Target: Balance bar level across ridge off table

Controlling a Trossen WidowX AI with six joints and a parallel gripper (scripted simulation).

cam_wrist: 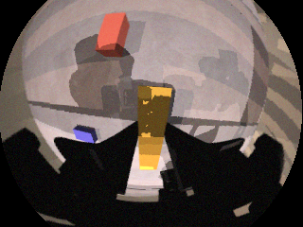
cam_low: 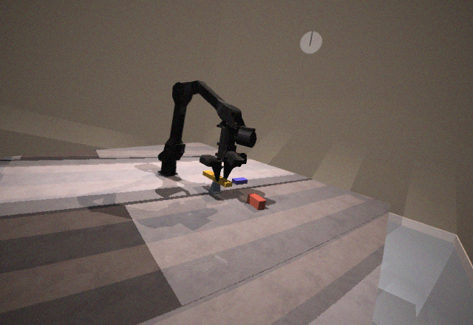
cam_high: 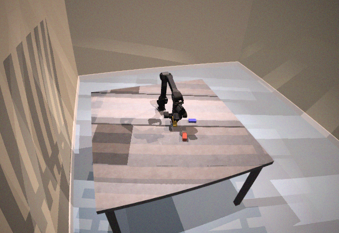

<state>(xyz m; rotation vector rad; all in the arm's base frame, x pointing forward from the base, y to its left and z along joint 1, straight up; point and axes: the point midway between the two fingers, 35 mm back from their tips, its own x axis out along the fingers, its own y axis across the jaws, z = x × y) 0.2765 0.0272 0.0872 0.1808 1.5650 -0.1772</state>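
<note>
My gripper tip is 30 mm past the yellow bar and 10 mm to the right of it. Round my gripper tip: blue flat block: 180 mm to the left, 40 mm below, 30 mm behind; then red block: 150 mm ahead, 40 mm to the left, 40 mm below.
</note>
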